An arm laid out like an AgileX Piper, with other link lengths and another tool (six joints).
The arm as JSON. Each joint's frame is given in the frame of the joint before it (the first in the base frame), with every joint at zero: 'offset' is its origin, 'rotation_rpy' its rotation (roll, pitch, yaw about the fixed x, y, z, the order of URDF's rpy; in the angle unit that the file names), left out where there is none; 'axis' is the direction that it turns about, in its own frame. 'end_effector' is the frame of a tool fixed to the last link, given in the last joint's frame.
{
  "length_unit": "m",
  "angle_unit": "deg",
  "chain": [
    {
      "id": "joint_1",
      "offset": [
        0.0,
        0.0,
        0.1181
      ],
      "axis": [
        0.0,
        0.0,
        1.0
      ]
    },
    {
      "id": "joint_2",
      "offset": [
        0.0,
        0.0,
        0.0
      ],
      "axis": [
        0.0,
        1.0,
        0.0
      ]
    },
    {
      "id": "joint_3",
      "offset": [
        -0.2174,
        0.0,
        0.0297
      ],
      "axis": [
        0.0,
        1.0,
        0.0
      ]
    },
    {
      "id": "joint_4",
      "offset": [
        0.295,
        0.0,
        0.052
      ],
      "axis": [
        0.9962,
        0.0,
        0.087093
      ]
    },
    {
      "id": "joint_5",
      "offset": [
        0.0,
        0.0,
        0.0
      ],
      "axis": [
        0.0,
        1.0,
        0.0
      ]
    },
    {
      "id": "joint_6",
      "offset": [
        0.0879,
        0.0,
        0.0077
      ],
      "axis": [
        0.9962,
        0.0,
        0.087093
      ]
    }
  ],
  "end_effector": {
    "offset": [
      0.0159,
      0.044,
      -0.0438
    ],
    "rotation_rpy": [
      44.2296,
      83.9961,
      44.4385
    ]
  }
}
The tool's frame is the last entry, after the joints.
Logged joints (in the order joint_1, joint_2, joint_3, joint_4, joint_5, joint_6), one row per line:
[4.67 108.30 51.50 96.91 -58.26 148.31]
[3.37 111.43 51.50 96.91 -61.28 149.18]
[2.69 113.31 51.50 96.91 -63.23 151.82]
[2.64 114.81 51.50 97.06 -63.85 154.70]
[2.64 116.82 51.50 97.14 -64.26 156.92]
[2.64 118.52 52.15 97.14 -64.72 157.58]
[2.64 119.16 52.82 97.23 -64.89 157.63]
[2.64 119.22 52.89 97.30 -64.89 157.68]
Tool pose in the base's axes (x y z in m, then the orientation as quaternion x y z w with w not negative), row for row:
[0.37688 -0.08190 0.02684 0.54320 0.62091 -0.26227 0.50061]
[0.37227 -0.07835 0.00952 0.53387 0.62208 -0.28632 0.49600]
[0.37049 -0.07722 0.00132 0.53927 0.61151 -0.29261 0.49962]
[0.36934 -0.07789 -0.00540 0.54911 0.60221 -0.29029 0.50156]
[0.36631 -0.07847 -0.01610 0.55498 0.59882 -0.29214 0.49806]
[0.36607 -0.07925 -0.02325 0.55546 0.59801 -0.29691 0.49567]
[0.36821 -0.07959 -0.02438 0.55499 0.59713 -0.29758 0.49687]
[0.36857 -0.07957 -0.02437 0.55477 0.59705 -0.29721 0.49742]
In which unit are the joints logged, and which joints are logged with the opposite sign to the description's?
The joints are logged in degrees. Opposite sign: joint_1, joint_3, joint_4, joint_5.
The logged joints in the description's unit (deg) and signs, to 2 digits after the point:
[-4.67 108.30 -51.50 -96.91 58.26 148.31]
[-3.37 111.43 -51.50 -96.91 61.28 149.18]
[-2.69 113.31 -51.50 -96.91 63.23 151.82]
[-2.64 114.81 -51.50 -97.06 63.85 154.70]
[-2.64 116.82 -51.50 -97.14 64.26 156.92]
[-2.64 118.52 -52.15 -97.14 64.72 157.58]
[-2.64 119.16 -52.82 -97.23 64.89 157.63]
[-2.64 119.22 -52.89 -97.30 64.89 157.68]

